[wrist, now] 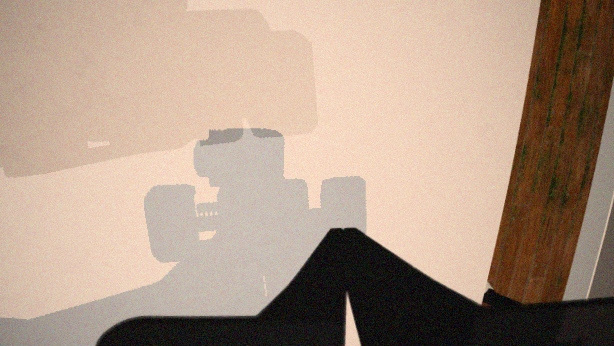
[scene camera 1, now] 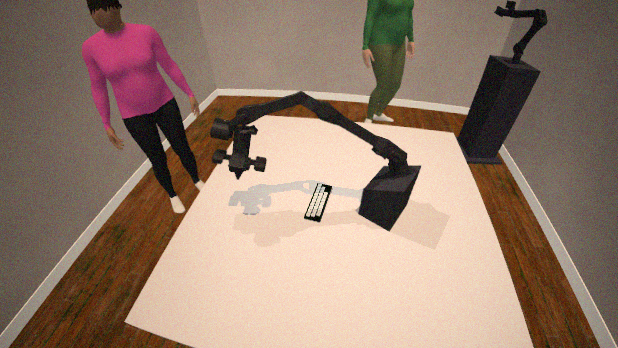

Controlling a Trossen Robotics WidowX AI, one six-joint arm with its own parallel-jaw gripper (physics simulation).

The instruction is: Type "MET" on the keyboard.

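Seen in the pictures: gripper, fingertip midpoint: (wrist: 342,240) (scene camera 1: 238,179); arm's base, origin of the base link: (scene camera 1: 400,172).
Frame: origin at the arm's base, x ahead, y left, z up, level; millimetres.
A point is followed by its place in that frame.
Observation:
A small black keyboard (scene camera 1: 318,202) @[x 302, y -3, z -182 mm] with rows of white keys lies flat on the pale table top, between the arm's base and the gripper, in the scene view. Its letters are too small to read. The keyboard does not show in the wrist view. My gripper (scene camera 1: 238,177) @[x 600, y 33, z -23 mm] (wrist: 342,240) @[x 600, y 33, z -23 mm] is shut, with its fingertips together and nothing between them. It points down and hangs above the table, to the left of the keyboard in the scene view and apart from it.
The arm's dark base block (scene camera 1: 387,197) @[x 63, y 99, z -29 mm] stands right of the keyboard. The pale table top (scene camera 1: 320,280) @[x 286, y 328, z -197 mm] (wrist: 425,125) @[x 748, y 68, z -197 mm] bears the arm's shadows. A person in pink (scene camera 1: 132,75) stands at the left, a person in green (scene camera 1: 387,60) at the back. A second arm stands on a dark pedestal (scene camera 1: 497,107).

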